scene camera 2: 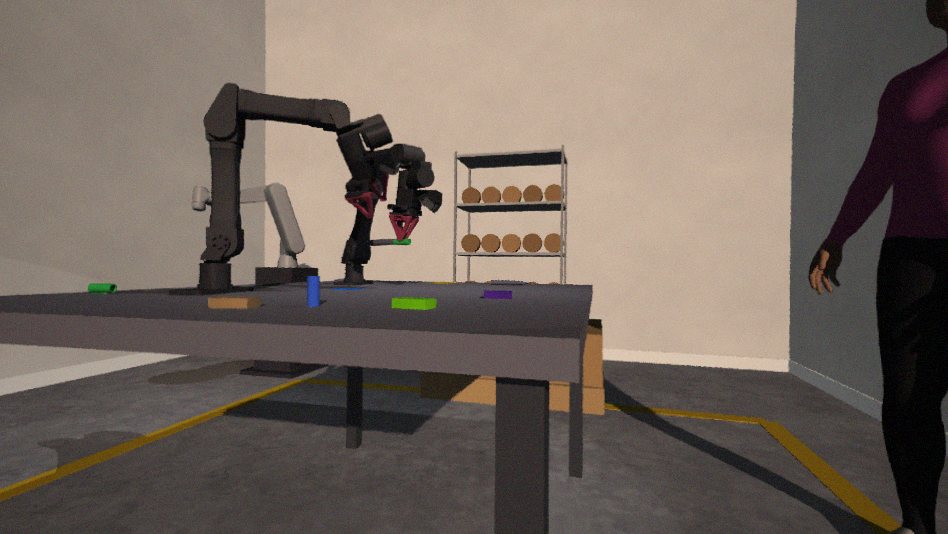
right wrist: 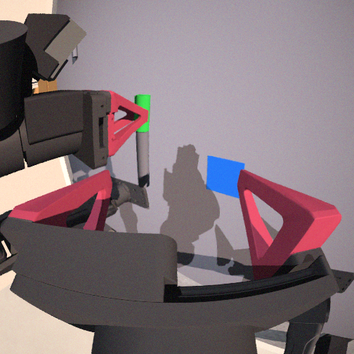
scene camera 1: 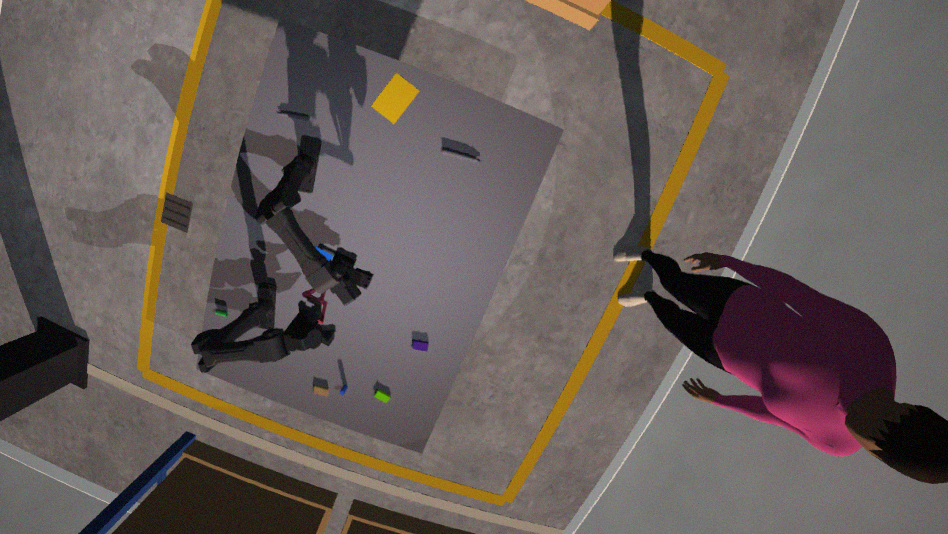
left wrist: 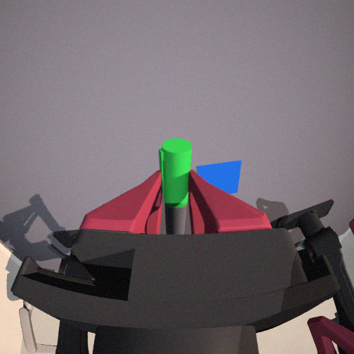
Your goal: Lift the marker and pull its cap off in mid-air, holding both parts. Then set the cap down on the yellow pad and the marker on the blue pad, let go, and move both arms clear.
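Where they show: left gripper, between the fingertips: (scene camera 2: 401,241); right gripper, between the fingertips: (scene camera 2: 377,209) (scene camera 1: 325,293); left arm's base, origin of its link: (scene camera 2: 354,284) (scene camera 1: 308,165); right arm's base, origin of its link: (scene camera 2: 215,292) (scene camera 1: 267,306).
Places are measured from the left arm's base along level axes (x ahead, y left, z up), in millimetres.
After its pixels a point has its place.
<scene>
The marker has a grey barrel (scene camera 2: 380,242) @(x 188, y -269, z 136 mm) (left wrist: 176,220) (right wrist: 143,155) and a green cap (scene camera 2: 405,242) @(x 268, y -287, z 135 mm) (left wrist: 177,175) (right wrist: 143,106); the two are joined and in mid-air. My left gripper (scene camera 2: 402,237) @(x 253, y -273, z 138 mm) (left wrist: 174,177) is shut on the cap, near where it meets the barrel. My right gripper (right wrist: 174,176) is open and empty beside the left one; the marker shows beyond its left finger in the right wrist view. The blue pad (scene camera 1: 324,253) (scene camera 2: 346,288) @(x 114, y -337, z 2 mm) (left wrist: 220,177) (right wrist: 224,175) lies on the table below the arms. The yellow pad (scene camera 1: 395,98) @(x 268, y 301, z 1 mm) lies near the table's upper edge in scene camera 1.
A green cylinder (scene camera 1: 220,311) @(x -290, y -664, z 16 mm) (scene camera 2: 102,287) @(x -279, y -681, z 13 mm), an orange block (scene camera 1: 321,391) @(x 188, y -916, z 15 mm) (scene camera 2: 233,302) @(x 193, y -935, z 9 mm), an upright blue cylinder (scene camera 1: 342,389) @(x 282, y -864, z 36 mm) (scene camera 2: 313,290) @(x 290, y -881, z 25 mm), a lime block (scene camera 1: 382,396) @(x 451, y -866, z 15 mm) (scene camera 2: 413,303) @(x 454, y -889, z 9 mm) and a purple block (scene camera 1: 419,344) @(x 555, y -585, z 15 mm) (scene camera 2: 497,294) @(x 560, y -609, z 9 mm) are on the table. A person (scene camera 1: 796,351) stands beyond the table.
</scene>
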